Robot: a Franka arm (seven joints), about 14 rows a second.
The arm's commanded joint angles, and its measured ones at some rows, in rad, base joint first. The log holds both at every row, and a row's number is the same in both.
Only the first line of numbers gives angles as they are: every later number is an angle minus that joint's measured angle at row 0.
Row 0, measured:
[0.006 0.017 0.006 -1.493 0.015 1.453 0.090]
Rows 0 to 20, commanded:
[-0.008 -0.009 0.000 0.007 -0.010 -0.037 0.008]
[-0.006 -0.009 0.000 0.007 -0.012 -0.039 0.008]
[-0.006 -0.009 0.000 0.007 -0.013 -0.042 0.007]
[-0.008 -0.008 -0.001 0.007 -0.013 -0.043 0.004]
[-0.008 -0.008 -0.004 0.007 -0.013 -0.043 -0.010]
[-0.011 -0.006 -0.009 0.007 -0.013 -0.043 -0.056]
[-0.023 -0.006 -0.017 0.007 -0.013 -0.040 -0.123]
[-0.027 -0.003 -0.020 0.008 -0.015 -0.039 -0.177]
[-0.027 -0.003 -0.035 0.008 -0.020 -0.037 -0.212]
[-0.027 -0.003 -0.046 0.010 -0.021 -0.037 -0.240]
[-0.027 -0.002 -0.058 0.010 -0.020 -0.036 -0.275]
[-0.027 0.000 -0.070 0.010 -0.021 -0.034 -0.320]
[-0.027 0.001 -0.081 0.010 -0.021 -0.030 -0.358]
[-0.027 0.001 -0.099 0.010 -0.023 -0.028 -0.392]
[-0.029 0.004 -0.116 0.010 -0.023 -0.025 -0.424]
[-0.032 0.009 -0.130 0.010 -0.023 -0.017 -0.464]
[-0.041 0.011 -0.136 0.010 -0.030 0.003 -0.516]
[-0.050 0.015 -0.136 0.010 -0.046 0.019 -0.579]
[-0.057 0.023 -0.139 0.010 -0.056 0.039 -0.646]
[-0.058 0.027 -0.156 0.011 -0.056 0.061 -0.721]
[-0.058 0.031 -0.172 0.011 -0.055 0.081 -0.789]
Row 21, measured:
[-0.048 0.011 -0.147 0.000 -0.043 0.031 -0.618]
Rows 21 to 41, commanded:
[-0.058 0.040 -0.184 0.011 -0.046 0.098 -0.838]
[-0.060 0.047 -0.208 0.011 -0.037 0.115 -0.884]
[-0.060 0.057 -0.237 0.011 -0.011 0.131 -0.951]
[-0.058 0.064 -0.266 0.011 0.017 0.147 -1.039]
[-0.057 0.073 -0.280 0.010 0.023 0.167 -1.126]
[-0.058 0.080 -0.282 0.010 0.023 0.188 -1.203]
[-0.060 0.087 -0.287 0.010 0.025 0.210 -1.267]
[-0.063 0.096 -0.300 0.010 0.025 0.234 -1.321]
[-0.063 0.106 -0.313 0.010 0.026 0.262 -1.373]
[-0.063 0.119 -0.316 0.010 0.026 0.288 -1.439]
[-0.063 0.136 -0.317 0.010 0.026 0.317 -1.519]
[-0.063 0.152 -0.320 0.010 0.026 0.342 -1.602]
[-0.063 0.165 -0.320 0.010 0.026 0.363 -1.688]
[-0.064 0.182 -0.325 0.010 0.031 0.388 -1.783]
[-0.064 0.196 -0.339 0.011 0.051 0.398 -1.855]
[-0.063 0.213 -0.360 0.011 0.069 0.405 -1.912]
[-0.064 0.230 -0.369 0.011 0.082 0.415 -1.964]
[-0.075 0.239 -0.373 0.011 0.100 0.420 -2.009]
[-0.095 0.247 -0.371 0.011 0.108 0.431 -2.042]
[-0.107 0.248 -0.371 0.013 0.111 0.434 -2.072]
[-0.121 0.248 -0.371 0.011 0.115 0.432 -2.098]
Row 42, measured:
[-0.084 0.237 -0.369 -0.002 0.077 0.422 -2.002]
